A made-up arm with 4 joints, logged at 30 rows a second.
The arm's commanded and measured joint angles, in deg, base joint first. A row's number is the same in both.
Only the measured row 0 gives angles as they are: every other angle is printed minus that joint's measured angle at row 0.
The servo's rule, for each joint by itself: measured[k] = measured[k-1] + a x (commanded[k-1-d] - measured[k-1]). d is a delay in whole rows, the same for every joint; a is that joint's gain. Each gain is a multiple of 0.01, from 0.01 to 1. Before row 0 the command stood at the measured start. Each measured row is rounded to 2 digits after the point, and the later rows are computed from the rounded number. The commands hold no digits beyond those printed.
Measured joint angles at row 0:
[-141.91 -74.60 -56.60 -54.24]
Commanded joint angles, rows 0 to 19:
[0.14 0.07 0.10 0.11]
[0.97 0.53 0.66 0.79]
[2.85 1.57 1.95 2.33]
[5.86 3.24 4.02 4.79]
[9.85 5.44 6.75 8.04]
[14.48 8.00 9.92 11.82]
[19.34 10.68 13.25 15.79]
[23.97 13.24 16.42 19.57]
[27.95 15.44 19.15 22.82]
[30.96 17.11 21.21 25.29]
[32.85 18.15 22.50 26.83]
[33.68 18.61 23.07 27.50]
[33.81 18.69 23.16 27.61]
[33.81 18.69 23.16 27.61]
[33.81 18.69 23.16 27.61]
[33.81 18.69 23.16 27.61]
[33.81 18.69 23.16 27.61]
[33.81 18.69 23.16 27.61]
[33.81 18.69 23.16 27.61]
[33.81 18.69 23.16 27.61]
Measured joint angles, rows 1 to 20:
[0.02 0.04 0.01 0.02]
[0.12 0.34 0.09 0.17]
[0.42 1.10 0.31 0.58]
[1.02 2.43 0.76 1.38]
[1.99 4.30 1.48 2.65]
[3.36 6.59 2.49 4.39]
[5.12 9.13 3.78 6.56]
[7.19 11.68 5.30 9.03]
[9.47 14.01 6.96 11.65]
[11.83 15.93 8.67 14.24]
[14.14 17.31 10.33 16.63]
[16.29 18.12 11.86 18.70]
[18.22 18.47 13.22 20.39]
[19.93 18.61 14.41 21.76]
[21.46 18.66 15.46 22.87]
[22.82 18.68 16.38 23.77]
[24.03 18.69 17.19 24.50]
[25.11 18.69 17.91 25.09]
[26.07 18.69 18.54 25.57]
[26.92 18.69 19.09 25.96]
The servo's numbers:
d 0
a 0.11 0.62 0.12 0.19

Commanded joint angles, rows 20 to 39:
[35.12 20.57 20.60 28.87]
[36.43 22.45 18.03 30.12]
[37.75 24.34 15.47 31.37]
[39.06 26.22 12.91 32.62]
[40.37 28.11 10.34 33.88]
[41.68 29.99 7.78 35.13]
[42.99 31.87 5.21 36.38]
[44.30 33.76 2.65 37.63]
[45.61 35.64 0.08 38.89]
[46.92 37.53 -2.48 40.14]
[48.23 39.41 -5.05 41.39]
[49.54 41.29 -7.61 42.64]
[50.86 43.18 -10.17 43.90]
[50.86 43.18 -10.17 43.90]
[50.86 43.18 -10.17 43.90]
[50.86 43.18 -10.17 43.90]
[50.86 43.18 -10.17 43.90]
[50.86 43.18 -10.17 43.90]
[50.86 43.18 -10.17 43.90]
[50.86 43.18 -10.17 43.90]
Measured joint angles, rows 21 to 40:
[27.82 19.86 19.27 26.51]
[28.77 21.47 19.12 27.20]
[29.76 23.25 18.68 27.99]
[30.78 25.09 17.99 28.87]
[31.83 26.96 17.07 29.82]
[32.91 28.84 15.96 30.83]
[34.02 30.72 14.67 31.88]
[35.15 32.60 13.23 32.97]
[36.30 34.48 11.65 34.09]
[37.47 36.37 9.95 35.24]
[38.65 38.25 8.15 36.41]
[39.85 40.13 6.26 37.59]
[41.06 42.02 4.29 38.79]
[42.14 42.74 2.55 39.76]
[43.10 43.01 1.02 40.55]
[43.95 43.12 -0.32 41.19]
[44.71 43.16 -1.50 41.70]
[45.39 43.17 -2.54 42.12]
[45.99 43.18 -3.46 42.46]
[46.53 43.18 -4.27 42.73]

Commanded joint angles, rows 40 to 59:
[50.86 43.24 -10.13 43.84]
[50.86 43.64 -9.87 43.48]
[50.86 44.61 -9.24 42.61]
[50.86 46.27 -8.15 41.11]
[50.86 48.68 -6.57 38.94]
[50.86 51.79 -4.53 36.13]
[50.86 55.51 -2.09 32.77]
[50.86 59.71 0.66 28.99]
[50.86 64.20 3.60 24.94]
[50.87 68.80 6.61 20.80]
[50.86 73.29 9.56 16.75]
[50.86 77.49 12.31 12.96]
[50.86 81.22 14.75 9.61]
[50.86 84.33 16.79 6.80]
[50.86 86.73 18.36 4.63]
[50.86 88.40 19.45 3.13]
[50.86 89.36 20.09 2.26]
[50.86 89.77 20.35 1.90]
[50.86 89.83 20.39 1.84]
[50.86 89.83 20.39 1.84]
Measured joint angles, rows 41 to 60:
[47.01 43.22 -4.97 42.94]
[47.43 43.48 -5.56 43.04]
[47.81 44.18 -6.00 42.96]
[48.15 45.48 -6.26 42.61]
[48.45 47.46 -6.30 41.91]
[48.72 50.14 -6.09 40.81]
[48.96 53.47 -5.61 39.28]
[49.17 57.34 -4.86 37.32]
[49.36 61.59 -3.84 34.97]
[49.53 66.06 -2.59 32.28]
[49.68 70.54 -1.13 29.33]
[49.81 74.85 0.48 26.22]
[49.93 78.80 2.19 23.06]
[50.03 82.23 3.94 19.97]
[50.12 85.02 5.67 17.06]
[50.20 87.12 7.32 14.41]
[50.27 88.51 8.85 12.10]
[50.33 89.29 10.23 10.16]
[50.39 89.62 11.45 8.58]
[50.44 89.75 12.52 7.30]

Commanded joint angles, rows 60 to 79:
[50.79 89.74 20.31 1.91]
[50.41 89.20 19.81 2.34]
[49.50 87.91 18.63 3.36]
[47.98 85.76 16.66 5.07]
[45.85 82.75 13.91 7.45]
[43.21 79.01 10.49 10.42]
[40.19 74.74 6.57 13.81]
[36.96 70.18 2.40 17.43]
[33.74 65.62 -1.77 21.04]
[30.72 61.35 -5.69 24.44]
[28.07 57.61 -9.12 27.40]
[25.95 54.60 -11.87 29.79]
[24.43 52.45 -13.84 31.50]
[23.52 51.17 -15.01 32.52]
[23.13 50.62 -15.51 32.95]
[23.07 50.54 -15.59 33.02]
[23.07 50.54 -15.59 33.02]
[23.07 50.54 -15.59 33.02]
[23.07 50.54 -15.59 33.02]
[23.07 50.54 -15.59 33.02]
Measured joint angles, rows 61 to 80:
[50.48 89.74 13.45 6.28]
[50.47 89.41 14.21 5.53]
[50.36 88.48 14.74 5.12]
[50.10 86.79 14.97 5.11]
[49.63 84.29 14.84 5.55]
[48.92 81.02 14.32 6.48]
[47.96 77.13 13.39 7.87]
[46.75 72.82 12.07 9.69]
[45.32 68.36 10.41 11.85]
[43.71 64.01 8.48 14.24]
[41.99 60.04 6.37 16.74]
[40.23 56.67 4.18 19.22]
[38.49 54.05 2.02 21.55]
[36.84 52.26 -0.02 23.63]
[35.33 51.24 -1.88 25.40]
[33.98 50.81 -3.53 26.85]
[32.78 50.64 -4.98 28.02]
[31.71 50.58 -6.25 28.97]
[30.76 50.56 -7.37 29.74]
[29.91 50.55 -8.36 30.36]

